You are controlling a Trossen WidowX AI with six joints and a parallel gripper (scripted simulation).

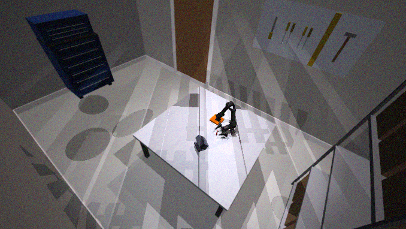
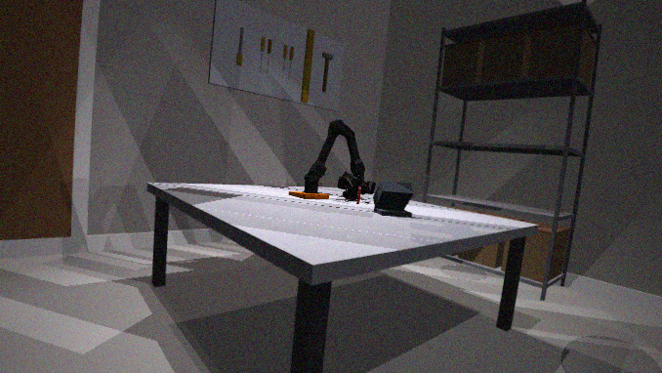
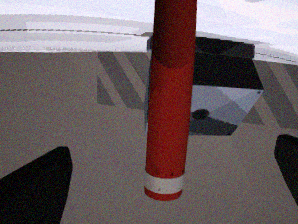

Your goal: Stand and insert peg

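My gripper tip is 10 mm past the red peg and 10 mm above it. The rest, counted from my gripper tip: sloped panel (220 mm ahead, 70 mm to the right, 10 mm above).
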